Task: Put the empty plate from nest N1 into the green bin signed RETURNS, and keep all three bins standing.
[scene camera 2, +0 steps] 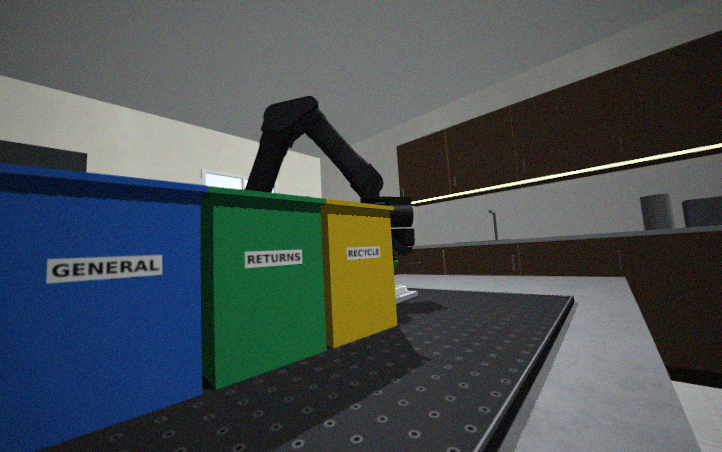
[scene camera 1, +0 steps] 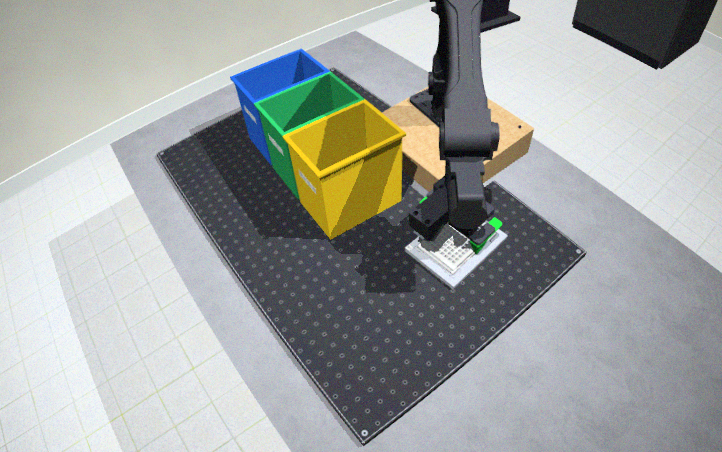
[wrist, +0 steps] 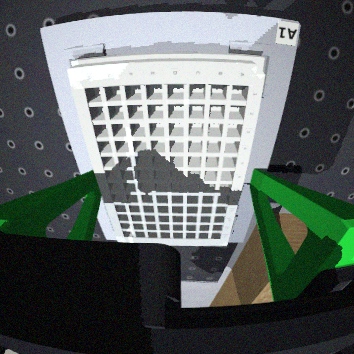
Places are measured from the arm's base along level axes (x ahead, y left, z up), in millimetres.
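Where they show: gripper, fingertip midpoint: [scene camera 1: 458,237] [wrist: 175,177].
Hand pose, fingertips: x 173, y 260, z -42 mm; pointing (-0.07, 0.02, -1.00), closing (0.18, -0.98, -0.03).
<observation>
After its pixels a point has its place.
The white plate [scene camera 1: 452,255] {x 213, y 292, z -31 mm} [scene camera 2: 400,290] {x 237, y 288, z -35 mm} [wrist: 175,73] {x 235, y 272, z -29 mm}, with a grid of empty square wells, sits flat in the pale nest [scene camera 1: 453,281] {x 240, y 331, z -44 mm} [scene camera 2: 409,297] {x 255, y 296, z -51 mm} [wrist: 275,100] {x 231, y 220, z -44 mm}. The nest's corner tag appears upside down in the wrist view. My gripper [scene camera 1: 451,239] {x 173, y 260, z -42 mm} [wrist: 175,177] {x 173, y 260, z -42 mm} is open; its green fingers stand apart, one at each long side of the plate. Contact cannot be told. The green RETURNS bin [scene camera 1: 285,165] {x 379, y -40, z 20 mm} [scene camera 2: 266,314] {x 381, y -81, z 0 mm} stands upright between the blue GENERAL bin [scene camera 1: 253,127] {x 386, y -200, z 18 mm} [scene camera 2: 106,330] {x 386, y -201, z 11 mm} and the yellow RECYCLE bin [scene camera 1: 372,191] {x 272, y 117, z 17 mm} [scene camera 2: 362,298] {x 376, y 53, z -5 mm}, both upright. The yellow bin hides most of the gripper in scene camera 2.
The bins and nest stand on a dark perforated board [scene camera 1: 341,330] {x 451, y 300, z -55 mm} [scene camera 2: 495,319] {x 470, y 234, z -56 mm}. The yellow bin is nearest the nest. The arm's wooden base block [scene camera 1: 511,143] {x -63, y 150, z 0 mm} is behind the nest, beside the bins. A grey worktop [scene camera 1: 612,341] {x 70, y 583, z -68 mm} [scene camera 2: 591,341] {x 583, y 239, z -68 mm} surrounds the board.
</observation>
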